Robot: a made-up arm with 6 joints. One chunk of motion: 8 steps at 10 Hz.
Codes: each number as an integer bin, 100 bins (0 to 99) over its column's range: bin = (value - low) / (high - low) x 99, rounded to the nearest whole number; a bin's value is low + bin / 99 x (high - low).
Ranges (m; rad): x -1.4..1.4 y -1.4..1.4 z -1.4..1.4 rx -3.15..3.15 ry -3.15..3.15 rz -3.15..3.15
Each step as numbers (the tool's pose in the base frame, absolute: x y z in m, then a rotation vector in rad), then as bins.
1 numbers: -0.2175 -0.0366 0.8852 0.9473 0.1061 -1.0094
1 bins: 42 48 81 64 51 34
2 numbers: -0.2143 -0.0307 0.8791 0.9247 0.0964 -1.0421
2 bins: 42 48 81 64 51 33
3 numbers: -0.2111 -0.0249 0.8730 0.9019 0.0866 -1.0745
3 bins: 42 49 80 64 51 33
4 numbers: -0.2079 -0.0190 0.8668 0.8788 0.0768 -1.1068
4 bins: 42 49 80 63 51 32
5 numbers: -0.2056 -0.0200 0.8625 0.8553 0.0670 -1.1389
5 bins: 42 49 80 63 51 32
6 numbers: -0.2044 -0.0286 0.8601 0.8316 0.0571 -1.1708
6 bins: 42 48 80 63 50 31
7 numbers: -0.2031 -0.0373 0.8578 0.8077 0.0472 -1.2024
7 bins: 42 48 80 62 50 31
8 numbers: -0.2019 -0.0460 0.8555 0.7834 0.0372 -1.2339
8 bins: 42 48 80 62 50 30
